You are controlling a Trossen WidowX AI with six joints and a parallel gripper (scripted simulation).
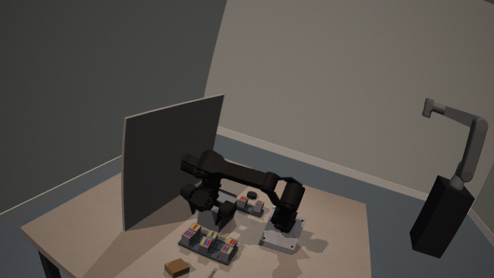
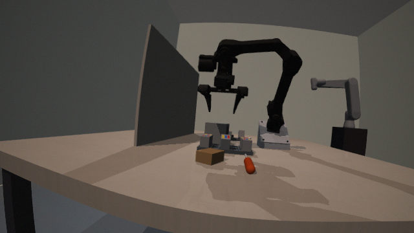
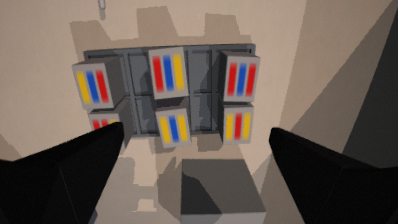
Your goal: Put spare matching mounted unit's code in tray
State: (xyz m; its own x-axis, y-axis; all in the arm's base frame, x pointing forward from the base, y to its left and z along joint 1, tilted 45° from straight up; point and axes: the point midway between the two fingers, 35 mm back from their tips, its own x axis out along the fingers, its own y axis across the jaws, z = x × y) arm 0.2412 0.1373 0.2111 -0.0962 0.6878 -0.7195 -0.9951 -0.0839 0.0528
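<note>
The grey spare block lies 10 cm below my gripper tip, 3 cm behind it and 1 cm to the left of it. The rest, counted from my gripper tip: mounted unit 20 cm to the right, 9 cm below, 5 cm ahead; tall grey panel 28 cm ahead, 20 cm to the right, 8 cm above; cardboard box 17 cm to the left, 13 cm below, 1 cm behind.
</note>
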